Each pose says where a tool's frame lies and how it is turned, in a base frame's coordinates. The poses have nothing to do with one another.
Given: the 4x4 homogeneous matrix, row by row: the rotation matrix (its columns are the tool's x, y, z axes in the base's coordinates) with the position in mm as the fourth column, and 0 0 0 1 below. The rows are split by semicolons.
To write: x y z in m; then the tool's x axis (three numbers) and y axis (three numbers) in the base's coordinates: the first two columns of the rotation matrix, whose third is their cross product. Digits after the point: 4 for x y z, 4 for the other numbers. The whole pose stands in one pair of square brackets.
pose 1, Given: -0.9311 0.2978 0.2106 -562.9; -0.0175 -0.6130 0.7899 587.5; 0.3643 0.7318 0.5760 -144.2; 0 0 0 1
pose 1, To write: [-0.5629 0.5875 -0.1442 -0.9311 -0.0175 0.3643 0.2978 -0.6130 0.7318]
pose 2, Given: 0.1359 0.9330 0.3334 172.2; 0.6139 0.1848 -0.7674 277.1; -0.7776 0.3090 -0.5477 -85.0; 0 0 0 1
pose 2, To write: [0.1722 0.2771 -0.0850 0.1359 0.6139 -0.7776 0.9330 0.1848 0.3090]
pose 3, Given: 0.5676 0.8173 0.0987 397.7; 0.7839 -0.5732 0.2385 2.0; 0.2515 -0.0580 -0.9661 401.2; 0 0 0 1
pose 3, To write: [0.3977 0.0020 0.4012 0.5676 0.7839 0.2515 0.8173 -0.5732 -0.0580]
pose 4, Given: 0.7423 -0.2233 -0.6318 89.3; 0.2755 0.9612 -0.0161 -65.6; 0.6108 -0.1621 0.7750 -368.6; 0 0 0 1
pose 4, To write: [0.0893 -0.0656 -0.3686 0.7423 0.2755 0.6108 -0.2233 0.9612 -0.1621]
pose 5, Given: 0.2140 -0.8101 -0.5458 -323.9; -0.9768 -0.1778 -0.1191 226.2; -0.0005 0.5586 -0.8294 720.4; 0 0 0 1
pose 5, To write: [-0.3239 0.2262 0.7204 0.2140 -0.9768 -0.0005 -0.8101 -0.1778 0.5586]
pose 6, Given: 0.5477 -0.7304 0.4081 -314.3; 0.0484 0.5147 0.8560 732.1; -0.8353 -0.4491 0.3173 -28.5; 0 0 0 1
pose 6, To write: [-0.3143 0.7321 -0.0285 0.5477 0.0484 -0.8353 -0.7304 0.5147 -0.4491]
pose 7, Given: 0.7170 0.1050 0.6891 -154.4; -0.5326 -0.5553 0.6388 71.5; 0.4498 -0.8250 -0.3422 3.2; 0 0 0 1
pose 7, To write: [-0.1544 0.0715 0.0032 0.7170 -0.5326 0.4498 0.1050 -0.5553 -0.8250]
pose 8, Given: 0.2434 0.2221 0.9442 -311.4; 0.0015 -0.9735 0.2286 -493.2; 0.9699 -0.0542 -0.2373 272.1; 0 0 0 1
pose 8, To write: [-0.3114 -0.4932 0.2721 0.2434 0.0015 0.9699 0.2221 -0.9735 -0.0542]
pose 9, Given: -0.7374 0.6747 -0.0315 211.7; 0.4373 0.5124 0.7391 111.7; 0.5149 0.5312 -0.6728 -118.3; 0 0 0 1
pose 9, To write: [0.2117 0.1117 -0.1183 -0.7374 0.4373 0.5149 0.6747 0.5124 0.5312]
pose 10, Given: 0.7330 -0.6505 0.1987 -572.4; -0.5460 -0.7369 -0.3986 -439.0; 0.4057 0.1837 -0.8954 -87.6; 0 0 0 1
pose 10, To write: [-0.5724 -0.4390 -0.0876 0.7330 -0.5460 0.4057 -0.6505 -0.7369 0.1837]
